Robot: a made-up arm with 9 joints. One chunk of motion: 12 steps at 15 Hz.
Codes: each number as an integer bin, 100 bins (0 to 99) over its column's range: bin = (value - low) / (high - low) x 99, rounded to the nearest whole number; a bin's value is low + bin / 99 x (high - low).
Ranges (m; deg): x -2.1..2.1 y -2.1..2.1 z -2.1..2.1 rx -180..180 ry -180..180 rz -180..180
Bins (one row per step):
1: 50 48 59 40 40 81
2: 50 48 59 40 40 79
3: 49 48 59 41 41 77
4: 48 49 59 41 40 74
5: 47 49 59 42 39 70
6: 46 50 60 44 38 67
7: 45 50 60 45 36 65
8: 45 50 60 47 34 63
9: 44 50 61 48 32 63
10: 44 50 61 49 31 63
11: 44 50 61 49 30 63
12: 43 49 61 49 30 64
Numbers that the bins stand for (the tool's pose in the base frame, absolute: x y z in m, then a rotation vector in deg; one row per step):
1: 0.0212 -0.0636 0.4030 -34.55 -34.55 114.55
2: 0.0212 -0.0636 0.4030 -34.55 -34.55 107.27
3: -0.0212 -0.0636 0.4030 -30.91 -30.91 100.00
4: -0.0636 -0.0212 0.4030 -30.91 -34.55 89.09
5: -0.1061 -0.0212 0.4030 -27.27 -38.18 74.55
6: -0.1485 0.0212 0.4455 -20.00 -41.82 63.64
7: -0.1909 0.0212 0.4455 -16.36 -49.09 56.36
8: -0.1909 0.0212 0.4455 -9.09 -56.36 49.09
9: -0.2333 0.0212 0.4879 -5.45 -63.64 49.09
10: -0.2333 0.0212 0.4879 -1.82 -67.27 49.09
11: -0.2333 0.0212 0.4879 -1.82 -70.91 49.09
12: -0.2758 -0.0212 0.4879 -1.82 -70.91 52.73

